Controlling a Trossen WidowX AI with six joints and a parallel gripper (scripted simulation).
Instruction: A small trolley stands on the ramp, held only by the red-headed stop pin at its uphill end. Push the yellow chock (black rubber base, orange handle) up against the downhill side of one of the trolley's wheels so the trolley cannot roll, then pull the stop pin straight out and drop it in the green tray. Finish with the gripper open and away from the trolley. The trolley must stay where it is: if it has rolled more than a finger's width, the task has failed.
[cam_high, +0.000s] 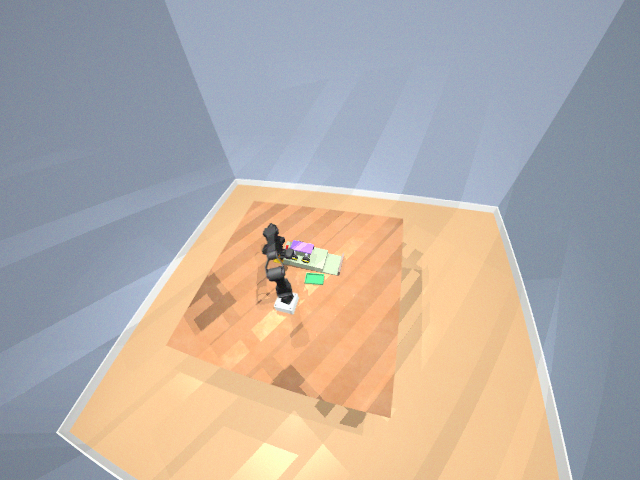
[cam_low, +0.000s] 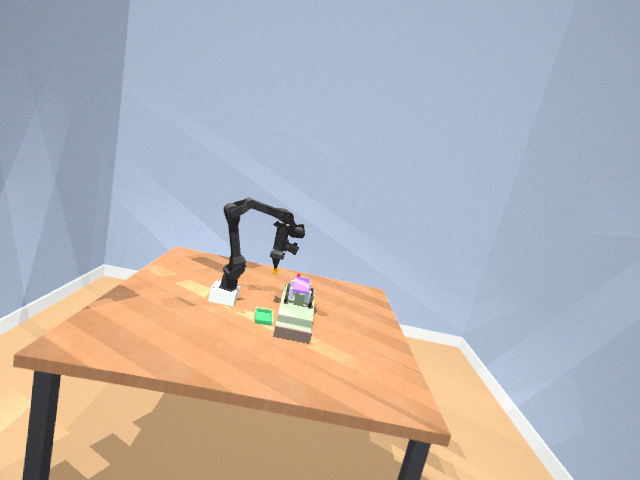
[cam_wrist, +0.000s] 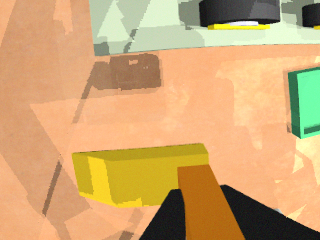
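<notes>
My gripper tip is now 110 mm short of the red-headed stop pin, 30 mm to the right of it and 50 mm above it. From my gripper tip the other things lie so: trolley 150 mm ahead, 60 mm to the right, 60 mm below; then ramp 150 mm ahead, 70 mm to the right, 130 mm below; then yellow chock 20 mm to the left, 10 mm below.
</notes>
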